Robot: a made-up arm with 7 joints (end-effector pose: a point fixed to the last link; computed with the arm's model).
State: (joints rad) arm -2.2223 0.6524 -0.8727 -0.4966 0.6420 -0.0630 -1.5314
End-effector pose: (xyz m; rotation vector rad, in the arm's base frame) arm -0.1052 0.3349 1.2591 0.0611 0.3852 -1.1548
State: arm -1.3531 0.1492 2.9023 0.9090 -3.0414 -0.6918 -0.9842
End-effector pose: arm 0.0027 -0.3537 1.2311 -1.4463 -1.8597 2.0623
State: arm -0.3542 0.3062 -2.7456 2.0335 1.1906 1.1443 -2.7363
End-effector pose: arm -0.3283 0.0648 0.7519 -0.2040 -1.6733 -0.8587
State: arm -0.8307 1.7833 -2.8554 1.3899 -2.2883 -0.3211 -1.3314
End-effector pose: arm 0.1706 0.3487 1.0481 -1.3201 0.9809 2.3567
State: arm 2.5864 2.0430 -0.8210 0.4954 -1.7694 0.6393 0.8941
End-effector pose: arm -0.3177 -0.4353 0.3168 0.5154 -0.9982 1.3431
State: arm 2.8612 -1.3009 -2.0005 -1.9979 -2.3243 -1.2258 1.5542
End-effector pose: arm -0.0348 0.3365 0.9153 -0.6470 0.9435 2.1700
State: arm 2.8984 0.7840 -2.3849 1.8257 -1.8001 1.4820 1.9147
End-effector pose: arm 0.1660 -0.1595 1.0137 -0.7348 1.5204 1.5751
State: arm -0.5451 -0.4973 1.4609 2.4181 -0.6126 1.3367 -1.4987
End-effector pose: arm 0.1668 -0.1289 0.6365 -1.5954 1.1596 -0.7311
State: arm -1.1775 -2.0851 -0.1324 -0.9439 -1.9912 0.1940 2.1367
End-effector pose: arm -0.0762 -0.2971 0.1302 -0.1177 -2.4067 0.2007
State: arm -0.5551 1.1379 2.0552 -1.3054 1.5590 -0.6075 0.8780
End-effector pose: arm 0.1468 0.4887 0.6686 -1.2478 -1.4728 -1.1906
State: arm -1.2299 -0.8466 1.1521 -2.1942 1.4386 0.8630 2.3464
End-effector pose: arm -0.3279 -0.1115 0.5300 2.9922 0.0506 0.4383
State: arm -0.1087 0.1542 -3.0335 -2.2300 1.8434 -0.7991 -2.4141
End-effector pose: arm 0.3449 -0.0454 0.6371 0.4551 -2.1290 2.1096
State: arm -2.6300 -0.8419 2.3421 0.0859 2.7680 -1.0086 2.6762
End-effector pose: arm 0.5224 -0.2105 1.0454 -1.0244 -1.1226 -2.4605
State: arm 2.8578 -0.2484 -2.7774 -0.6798 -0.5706 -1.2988 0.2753
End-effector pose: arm -0.1337 0.0164 1.2870 -1.0022 -1.0088 1.1057
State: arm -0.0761 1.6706 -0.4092 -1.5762 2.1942 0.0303 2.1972
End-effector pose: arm 0.2804 -0.2318 1.0457 0.8875 0.4240 -2.9769
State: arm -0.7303 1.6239 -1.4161 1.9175 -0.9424 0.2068 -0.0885
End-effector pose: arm -0.2618 0.2715 0.6602 -0.8103 -0.5801 0.2101
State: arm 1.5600 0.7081 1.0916 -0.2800 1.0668 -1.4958 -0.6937
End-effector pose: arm 0.0784 -0.4142 1.1769 0.0579 2.5445 -1.1028
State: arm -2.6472 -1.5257 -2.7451 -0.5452 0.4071 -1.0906 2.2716
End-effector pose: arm 0.5568 -0.1979 0.9024 -0.1040 0.0009 -1.6445
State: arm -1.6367 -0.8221 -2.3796 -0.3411 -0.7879 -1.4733 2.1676
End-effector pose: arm 0.0873 -0.3724 1.1857 0.2809 -0.6946 -1.7622
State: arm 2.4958 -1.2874 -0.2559 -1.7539 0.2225 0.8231 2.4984
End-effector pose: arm 0.2018 0.3231 0.3687 -0.7849 -1.8957 -1.4043
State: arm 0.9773 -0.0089 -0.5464 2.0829 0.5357 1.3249 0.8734
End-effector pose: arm 0.1886 -0.2039 0.6483 -0.9522 -1.9699 0.5385
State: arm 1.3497 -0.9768 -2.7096 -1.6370 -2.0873 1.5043 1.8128
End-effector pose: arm -0.2406 -0.0662 1.0312 -2.0181 -1.2064 0.7189
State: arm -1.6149 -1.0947 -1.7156 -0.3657 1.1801 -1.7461 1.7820
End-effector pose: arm 0.1522 -0.5568 0.9242 -2.5397 0.7438 -1.6705
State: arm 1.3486 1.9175 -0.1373 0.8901 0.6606 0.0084 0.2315
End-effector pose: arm 0.0391 -0.3158 0.1469 -2.2818 -1.7848 -0.5343
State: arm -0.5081 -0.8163 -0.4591 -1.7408 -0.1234 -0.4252 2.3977
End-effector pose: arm -0.2635 -0.4084 0.5229 1.7985 -1.4778 1.2793
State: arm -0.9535 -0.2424 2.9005 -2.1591 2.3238 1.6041 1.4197
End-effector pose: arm 0.0106 0.2218 0.7439 1.3290 -1.5432 0.0459
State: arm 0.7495 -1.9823 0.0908 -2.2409 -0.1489 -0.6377 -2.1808
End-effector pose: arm 0.1152 -0.1147 0.3738 0.6837 -0.8810 2.5819
